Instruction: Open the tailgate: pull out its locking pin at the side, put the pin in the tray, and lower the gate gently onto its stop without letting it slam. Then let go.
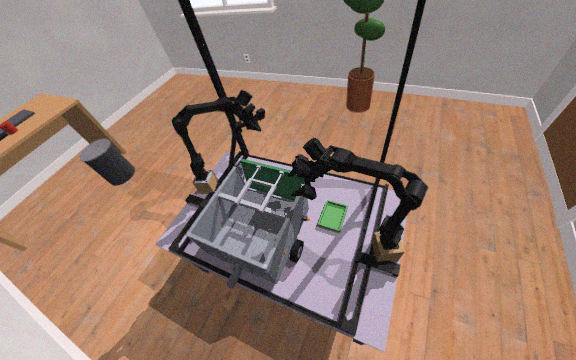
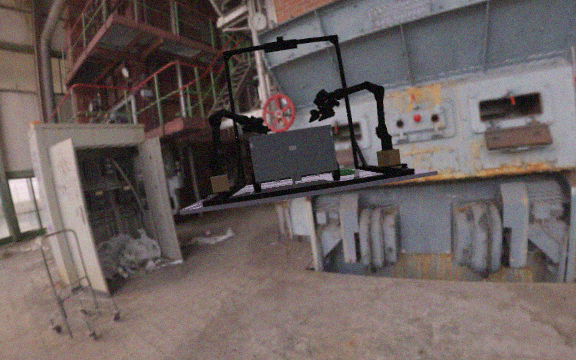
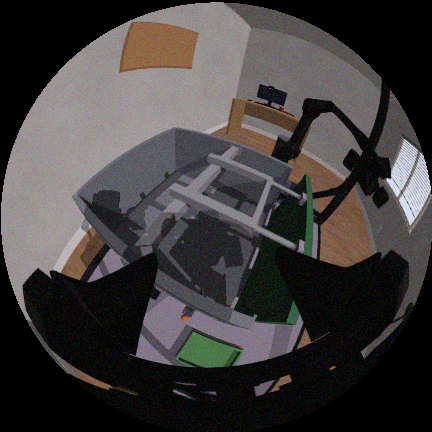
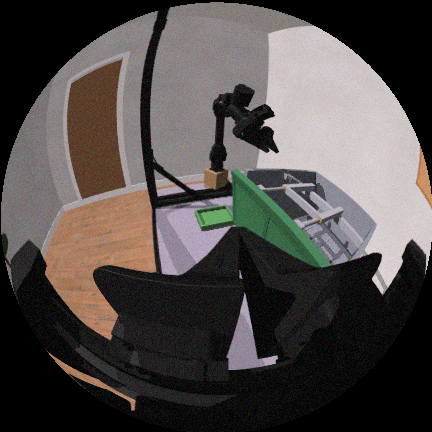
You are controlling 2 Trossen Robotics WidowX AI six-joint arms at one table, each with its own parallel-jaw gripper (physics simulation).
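Frame: origin at the left arm's base, x ahead, y left, z up, level; metres.
Where they show: left gripper, fingertip midpoint: (image 1: 290,185) (image 2: 313,121) (image 3: 217,257) (image 4: 273,151); right gripper, fingertip midpoint: (image 1: 260,130) (image 2: 271,130) (image 3: 365,193) (image 4: 236,233); left arm's base at its link origin: (image 1: 389,241) (image 2: 387,150) (image 4: 216,169); right arm's base at its link origin: (image 1: 202,176) (image 2: 218,175).
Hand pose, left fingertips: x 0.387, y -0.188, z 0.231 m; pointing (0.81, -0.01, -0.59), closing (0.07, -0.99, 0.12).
Each offset is from my left fingertips to the top centre of the thing. "*": to the spot under its first point.
The green tailgate @[* dx +0.028, dy -0.117, dz -0.149 m] (image 1: 287,185) (image 3: 270,285) (image 4: 260,215) stands upright at the far end of the grey trailer. An orange-tipped pin @[dx -0.022, dy +0.020, dz -0.223 m] (image 1: 307,219) (image 3: 185,318) sticks out at the trailer's side near that end. The green tray @[dx -0.183, dy -0.026, dz -0.325 m] (image 1: 332,216) (image 3: 210,350) (image 4: 215,216) lies beside the trailer with no pin visible in it. My left gripper (image 1: 299,181) (image 2: 315,116) (image 3: 217,257) is open and empty, above the trailer's side near the tailgate's corner. My right gripper (image 1: 259,124) (image 4: 236,233) is shut and empty, raised beyond the tailgate and apart from it.
The grey trailer @[dx +0.200, dy +0.051, dz -0.057 m] (image 1: 232,254) (image 2: 295,155) has pale bars @[* dx +0.098, dy -0.013, dz -0.059 m] (image 3: 220,207) across its top near the tailgate. A black wheel @[dx +0.017, dy +0.160, dz -0.243 m] (image 1: 297,250) stands at its side. Black frame posts (image 1: 204,50) (image 1: 401,80) rise behind the work area.
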